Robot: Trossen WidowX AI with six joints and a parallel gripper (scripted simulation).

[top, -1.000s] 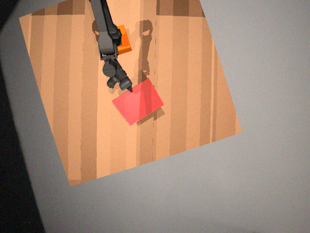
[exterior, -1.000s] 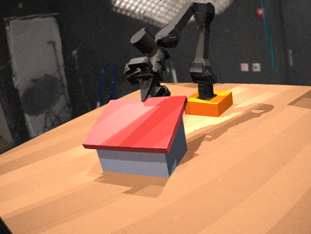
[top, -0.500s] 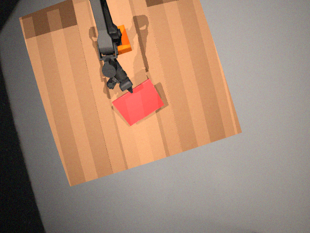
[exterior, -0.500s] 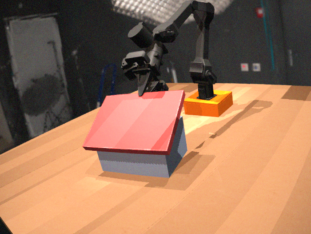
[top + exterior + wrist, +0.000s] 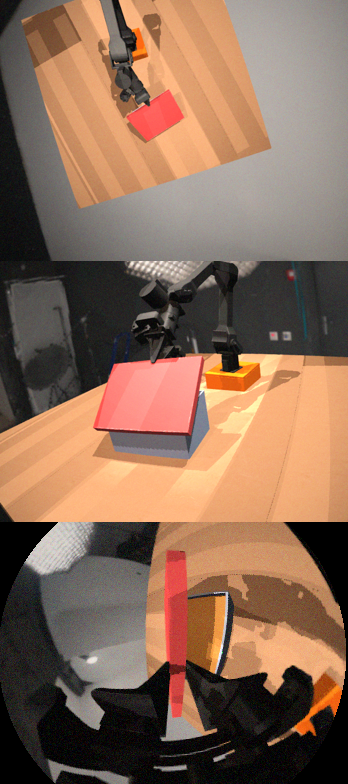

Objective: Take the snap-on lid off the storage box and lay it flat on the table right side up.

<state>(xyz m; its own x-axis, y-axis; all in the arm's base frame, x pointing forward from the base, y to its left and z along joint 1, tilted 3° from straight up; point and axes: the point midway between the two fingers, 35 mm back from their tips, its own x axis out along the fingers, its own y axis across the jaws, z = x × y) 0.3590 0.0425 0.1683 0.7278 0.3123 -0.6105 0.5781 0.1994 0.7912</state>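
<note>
Right now the red lid is 60 mm ahead of my gripper tip, 30 mm to the left of it and 50 mm below it. The rest, counted from my gripper tip: storage box (40 mm ahead, 10 mm to the left, 140 mm below).
</note>
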